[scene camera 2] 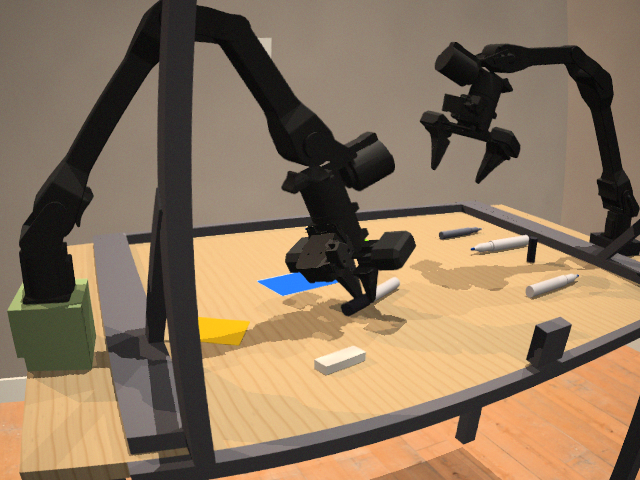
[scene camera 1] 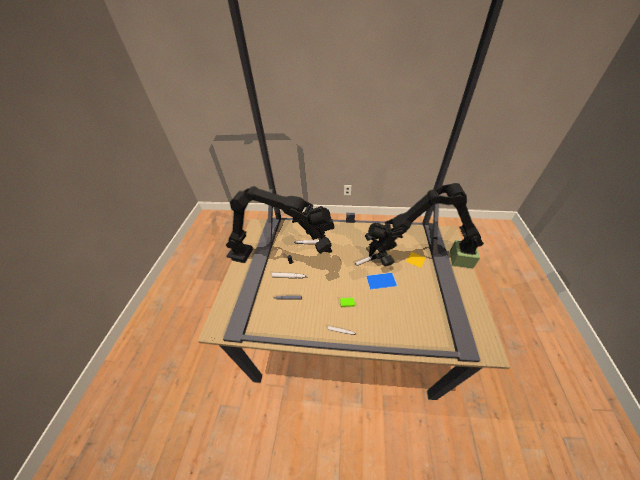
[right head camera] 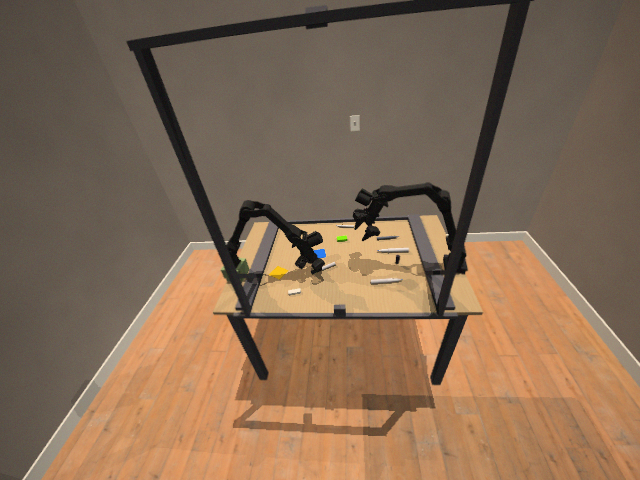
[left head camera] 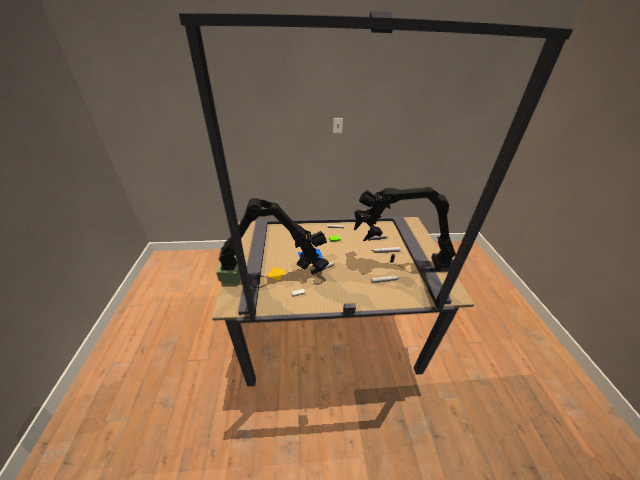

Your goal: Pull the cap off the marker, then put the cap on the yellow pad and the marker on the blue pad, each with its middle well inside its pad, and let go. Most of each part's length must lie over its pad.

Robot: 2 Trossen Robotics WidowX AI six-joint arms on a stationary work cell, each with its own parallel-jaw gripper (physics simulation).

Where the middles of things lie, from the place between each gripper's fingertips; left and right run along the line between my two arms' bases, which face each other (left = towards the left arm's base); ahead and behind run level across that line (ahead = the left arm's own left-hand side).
Labels:
My left gripper is now 13 cm short of the blue pad (scene camera 2: pixel 292 283), 4 cm to the right of it and 1 cm above it. From my left hand the other things lie so: white block (scene camera 2: pixel 336 361) 15 cm behind, 12 cm to the left; yellow pad (scene camera 2: pixel 219 331) 23 cm to the left, 1 cm below.
I see the blue pad 60 mm ahead of my right hand, 250 mm to the left of it and 170 mm below it. Also, from my right hand: white block (210 mm behind, 330 mm to the left, 160 mm below); then yellow pad (70 mm behind, 440 mm to the left, 170 mm below).

